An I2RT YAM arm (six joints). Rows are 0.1 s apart.
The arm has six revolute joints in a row. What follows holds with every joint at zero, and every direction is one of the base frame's. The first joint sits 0.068 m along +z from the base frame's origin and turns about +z. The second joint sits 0.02 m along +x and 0.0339 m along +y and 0.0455 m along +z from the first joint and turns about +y. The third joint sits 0.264 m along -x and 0.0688 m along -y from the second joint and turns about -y. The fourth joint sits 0.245 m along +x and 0.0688 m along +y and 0.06 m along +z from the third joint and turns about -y. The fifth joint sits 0.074 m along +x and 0.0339 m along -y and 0.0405 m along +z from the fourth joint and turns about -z. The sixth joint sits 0.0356 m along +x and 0.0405 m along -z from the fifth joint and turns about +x. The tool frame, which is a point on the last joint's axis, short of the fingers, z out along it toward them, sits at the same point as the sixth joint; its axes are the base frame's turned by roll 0, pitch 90 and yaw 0 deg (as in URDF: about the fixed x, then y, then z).
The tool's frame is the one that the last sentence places.
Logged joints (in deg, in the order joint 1, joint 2, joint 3, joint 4, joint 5, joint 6), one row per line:
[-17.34, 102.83, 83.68, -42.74, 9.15, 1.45]
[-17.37, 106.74, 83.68, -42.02, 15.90, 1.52]
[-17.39, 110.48, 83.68, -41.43, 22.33, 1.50]
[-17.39, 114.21, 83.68, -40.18, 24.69, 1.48]
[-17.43, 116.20, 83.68, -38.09, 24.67, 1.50]
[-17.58, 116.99, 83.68, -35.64, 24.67, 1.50]
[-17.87, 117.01, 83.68, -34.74, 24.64, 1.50]
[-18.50, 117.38, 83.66, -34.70, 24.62, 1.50]
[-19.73, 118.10, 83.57, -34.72, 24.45, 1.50]
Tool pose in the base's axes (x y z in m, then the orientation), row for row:
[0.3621, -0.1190, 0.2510, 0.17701, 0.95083, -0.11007, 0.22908]
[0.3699, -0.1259, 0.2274, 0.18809, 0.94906, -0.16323, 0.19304]
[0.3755, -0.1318, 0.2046, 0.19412, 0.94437, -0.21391, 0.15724]
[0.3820, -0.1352, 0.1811, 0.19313, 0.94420, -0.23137, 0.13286]
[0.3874, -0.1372, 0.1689, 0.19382, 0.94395, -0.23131, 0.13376]
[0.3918, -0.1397, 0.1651, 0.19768, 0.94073, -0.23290, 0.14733]
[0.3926, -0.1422, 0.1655, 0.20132, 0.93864, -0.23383, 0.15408]
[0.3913, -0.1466, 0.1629, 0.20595, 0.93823, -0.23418, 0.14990]
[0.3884, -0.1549, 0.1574, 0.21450, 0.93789, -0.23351, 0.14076]
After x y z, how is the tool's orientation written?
As a quaternion, x y z w.
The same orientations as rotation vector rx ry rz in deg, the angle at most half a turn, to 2 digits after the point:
[27.92, 149.95, -17.36]
[30.24, 152.57, -26.24]
[31.83, 154.83, -35.07]
[32.10, 156.93, -38.45]
[32.20, 156.81, -38.42]
[32.59, 155.08, -38.39]
[33.06, 154.16, -38.40]
[33.90, 154.45, -38.55]
[35.49, 155.19, -38.64]

